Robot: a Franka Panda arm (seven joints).
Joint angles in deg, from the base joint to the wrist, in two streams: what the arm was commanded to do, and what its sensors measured. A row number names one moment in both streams.
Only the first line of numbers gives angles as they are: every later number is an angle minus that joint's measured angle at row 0.
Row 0, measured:
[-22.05 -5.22 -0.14 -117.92 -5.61 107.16 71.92]
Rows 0 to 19, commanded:
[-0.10 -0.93 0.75 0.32 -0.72 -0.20 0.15]
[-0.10 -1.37 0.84 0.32 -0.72 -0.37 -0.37]
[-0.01 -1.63 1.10 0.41 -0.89 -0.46 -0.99]
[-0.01 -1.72 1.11 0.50 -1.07 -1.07 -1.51]
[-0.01 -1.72 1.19 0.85 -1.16 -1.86 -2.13]
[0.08 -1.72 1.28 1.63 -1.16 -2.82 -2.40]
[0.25 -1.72 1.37 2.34 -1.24 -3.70 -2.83]
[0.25 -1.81 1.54 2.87 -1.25 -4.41 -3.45]
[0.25 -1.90 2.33 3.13 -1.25 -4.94 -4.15]
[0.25 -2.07 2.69 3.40 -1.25 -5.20 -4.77]
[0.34 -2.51 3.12 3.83 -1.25 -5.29 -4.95]
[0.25 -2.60 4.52 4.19 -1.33 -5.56 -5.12]
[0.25 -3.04 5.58 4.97 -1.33 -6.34 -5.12]
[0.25 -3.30 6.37 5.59 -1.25 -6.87 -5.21]
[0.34 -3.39 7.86 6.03 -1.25 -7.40 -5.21]
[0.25 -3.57 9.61 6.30 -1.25 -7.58 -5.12]
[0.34 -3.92 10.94 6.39 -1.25 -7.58 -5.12]
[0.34 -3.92 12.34 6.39 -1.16 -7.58 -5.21]
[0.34 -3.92 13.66 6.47 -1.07 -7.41 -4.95]
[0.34 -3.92 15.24 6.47 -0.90 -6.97 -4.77]
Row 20, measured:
[0.74 -3.56 11.26 5.74 -0.05 -5.84 -4.73]
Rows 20 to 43, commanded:
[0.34 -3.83 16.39 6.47 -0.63 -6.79 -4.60]
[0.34 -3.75 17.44 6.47 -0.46 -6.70 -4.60]
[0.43 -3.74 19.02 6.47 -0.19 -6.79 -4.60]
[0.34 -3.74 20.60 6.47 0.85 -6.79 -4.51]
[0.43 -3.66 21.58 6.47 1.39 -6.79 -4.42]
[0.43 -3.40 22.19 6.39 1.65 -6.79 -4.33]
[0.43 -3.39 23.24 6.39 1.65 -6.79 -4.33]
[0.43 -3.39 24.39 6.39 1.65 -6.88 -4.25]
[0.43 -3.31 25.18 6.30 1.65 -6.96 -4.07]
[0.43 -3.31 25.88 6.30 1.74 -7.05 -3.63]
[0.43 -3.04 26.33 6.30 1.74 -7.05 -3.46]
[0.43 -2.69 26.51 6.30 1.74 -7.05 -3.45]
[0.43 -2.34 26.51 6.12 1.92 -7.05 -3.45]
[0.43 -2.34 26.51 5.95 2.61 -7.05 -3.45]
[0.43 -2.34 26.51 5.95 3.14 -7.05 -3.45]
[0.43 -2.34 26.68 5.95 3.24 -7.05 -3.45]
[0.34 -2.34 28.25 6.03 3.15 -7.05 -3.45]
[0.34 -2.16 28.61 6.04 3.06 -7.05 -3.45]
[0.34 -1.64 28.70 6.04 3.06 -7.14 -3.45]
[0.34 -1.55 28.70 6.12 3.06 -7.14 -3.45]
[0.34 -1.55 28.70 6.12 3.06 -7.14 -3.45]
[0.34 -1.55 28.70 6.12 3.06 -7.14 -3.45]
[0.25 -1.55 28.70 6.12 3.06 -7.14 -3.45]
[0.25 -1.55 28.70 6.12 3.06 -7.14 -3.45]
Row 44, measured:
[0.90 -1.37 28.20 5.66 2.58 -5.85 -4.03]
